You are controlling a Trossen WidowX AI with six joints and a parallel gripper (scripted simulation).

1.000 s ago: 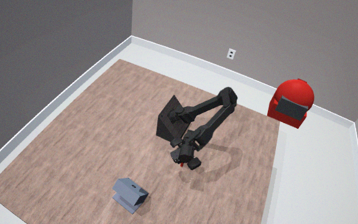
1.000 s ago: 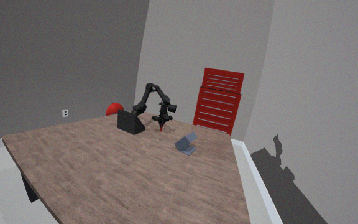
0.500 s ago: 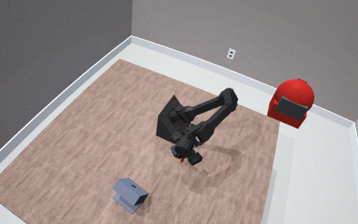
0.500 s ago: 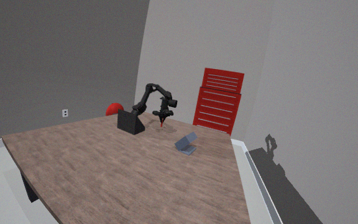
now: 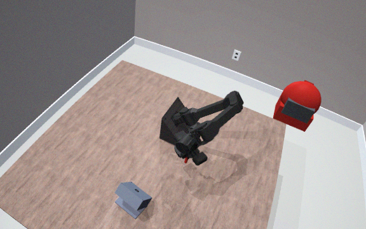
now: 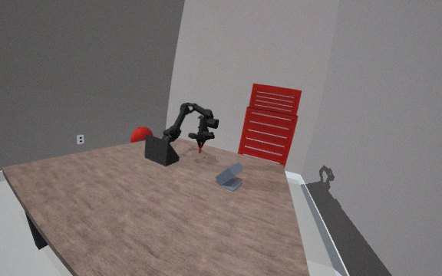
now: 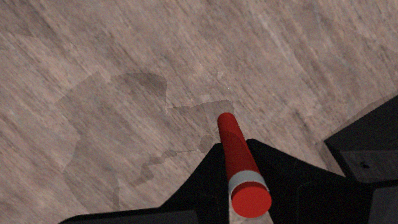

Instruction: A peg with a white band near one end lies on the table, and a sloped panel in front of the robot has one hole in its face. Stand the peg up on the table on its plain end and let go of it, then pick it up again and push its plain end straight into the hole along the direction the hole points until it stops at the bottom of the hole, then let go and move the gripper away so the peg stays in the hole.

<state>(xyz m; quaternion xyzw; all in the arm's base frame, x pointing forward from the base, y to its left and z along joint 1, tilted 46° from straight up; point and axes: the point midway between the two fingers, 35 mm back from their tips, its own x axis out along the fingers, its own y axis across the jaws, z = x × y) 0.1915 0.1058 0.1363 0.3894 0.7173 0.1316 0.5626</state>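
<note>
Now: gripper tip 290 mm short of the sloped panel, 110 mm to the left of it and 60 mm above it. Round my gripper tip: red peg: 20 mm above.
</note>
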